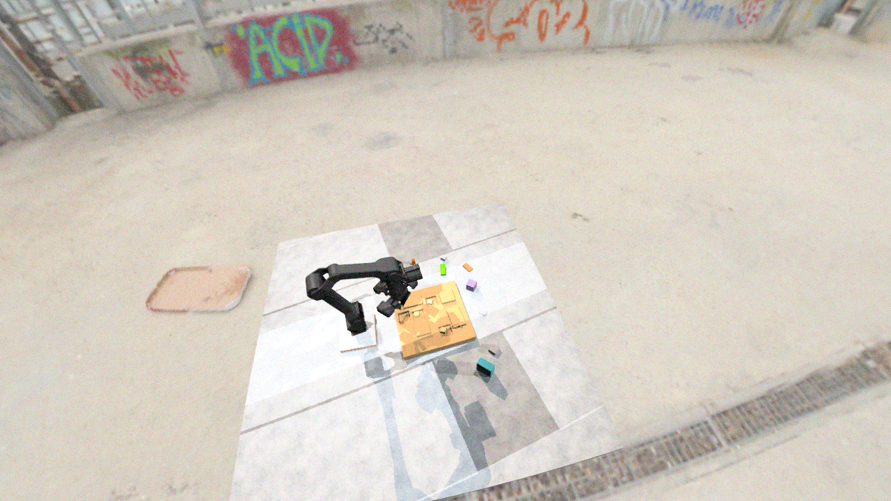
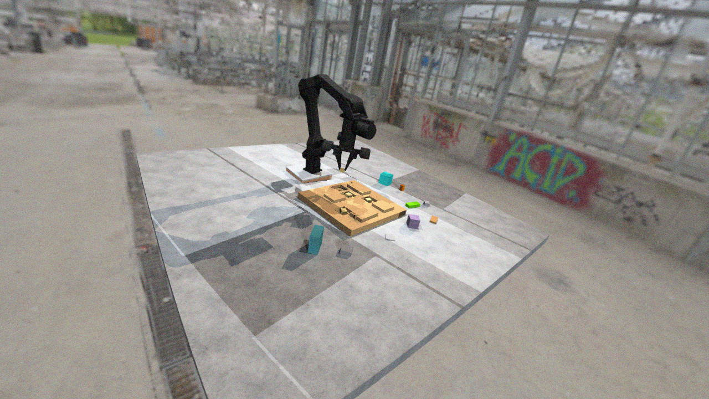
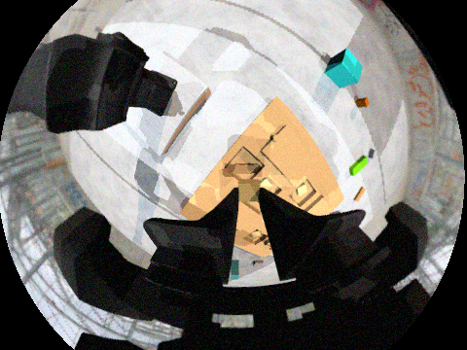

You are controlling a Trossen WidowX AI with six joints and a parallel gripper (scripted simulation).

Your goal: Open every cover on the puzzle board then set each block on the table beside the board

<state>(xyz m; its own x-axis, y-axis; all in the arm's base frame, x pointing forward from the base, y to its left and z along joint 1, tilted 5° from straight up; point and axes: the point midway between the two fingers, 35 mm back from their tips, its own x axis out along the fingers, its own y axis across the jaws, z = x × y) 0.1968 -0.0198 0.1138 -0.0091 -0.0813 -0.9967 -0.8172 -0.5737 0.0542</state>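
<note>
Right now my gripper tip is 12 cm short of the tan puzzle board, 8 cm above it and 2 cm to the left of it. From my gripper tip the other things lie so: green block: 25 cm ahead, 19 cm to the left, 9 cm below; cyan cube: 28 cm to the left, 8 cm below, 4 cm ahead; small orange block: 28 cm to the left, 13 cm ahead, 9 cm below.
</note>
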